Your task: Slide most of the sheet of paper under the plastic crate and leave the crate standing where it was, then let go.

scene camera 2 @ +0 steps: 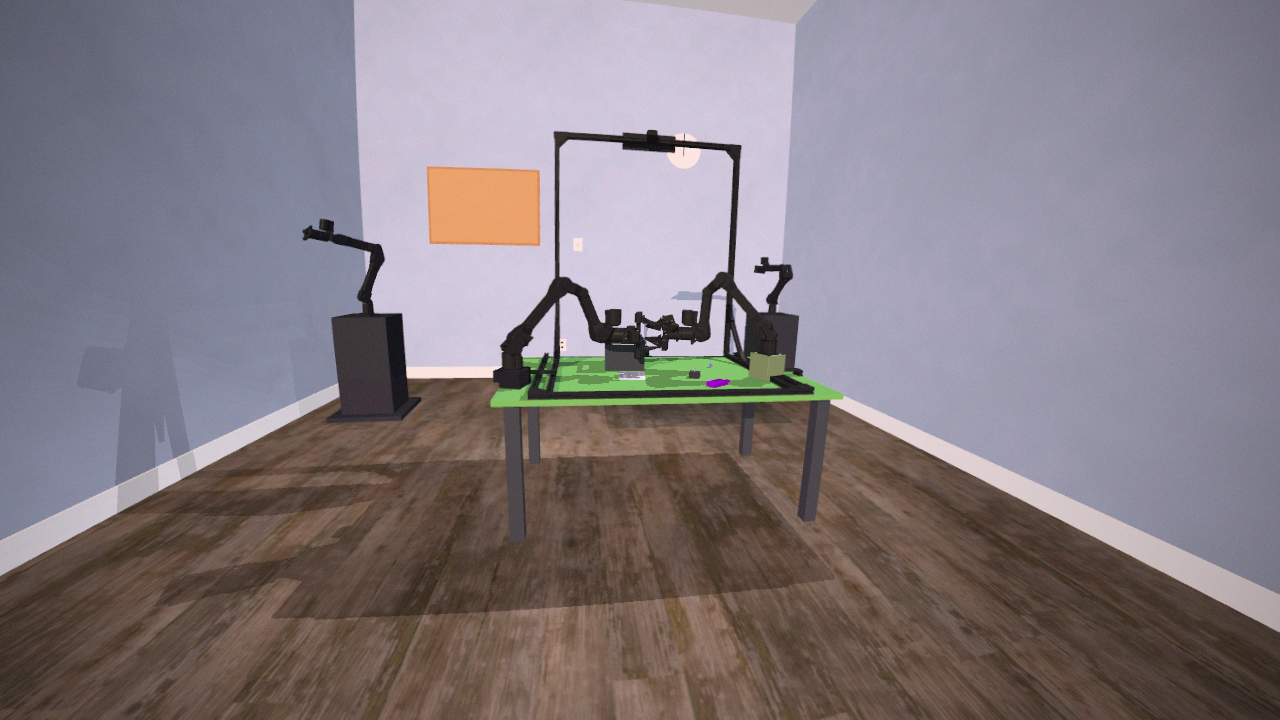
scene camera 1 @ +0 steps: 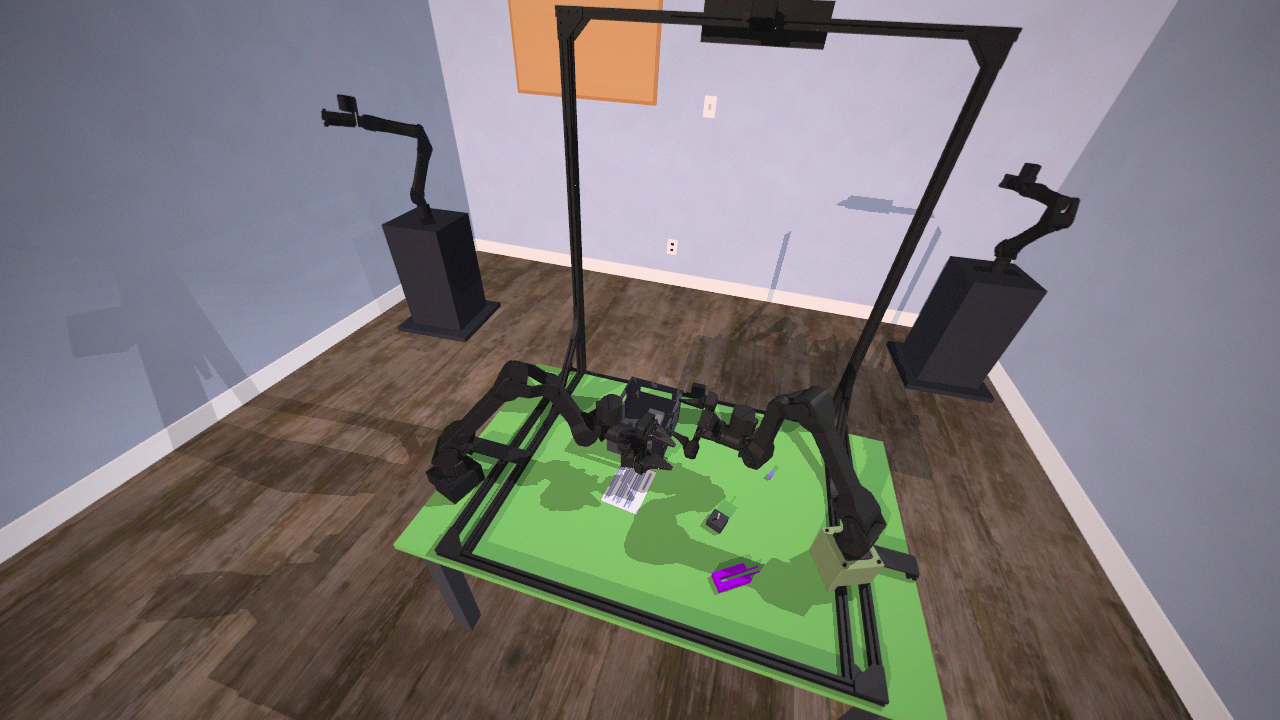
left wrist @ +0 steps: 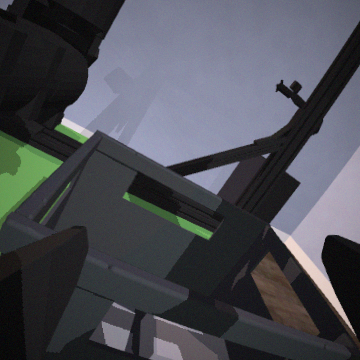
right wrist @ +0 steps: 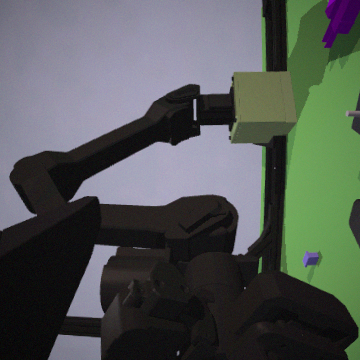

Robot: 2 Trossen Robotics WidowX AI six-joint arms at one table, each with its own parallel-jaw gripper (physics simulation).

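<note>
The dark grey plastic crate (scene camera 1: 642, 405) (scene camera 2: 623, 356) stands at the back middle of the green table (scene camera 1: 580, 550). In the left wrist view its wall with a handle slot (left wrist: 107, 214) fills the picture. The white sheet of paper (scene camera 1: 627, 490) (scene camera 2: 632, 376) lies flat just in front of the crate; I cannot tell whether its far edge reaches under it. My right gripper (scene camera 1: 645, 443) is open and empty at the crate's front, above the paper's far end. My left gripper (scene camera 1: 683, 437) (left wrist: 206, 242) is open and empty at the crate's right side.
A small dark block (scene camera 1: 717, 522), a purple piece (scene camera 1: 735, 576) (right wrist: 341, 18) and a tiny blue cube (scene camera 1: 770, 473) (right wrist: 311, 258) lie to the right of the paper. An olive box (scene camera 1: 845, 565) (right wrist: 262, 107) sits at the left arm's base. A black rail frame (scene camera 1: 637, 615) rims the table.
</note>
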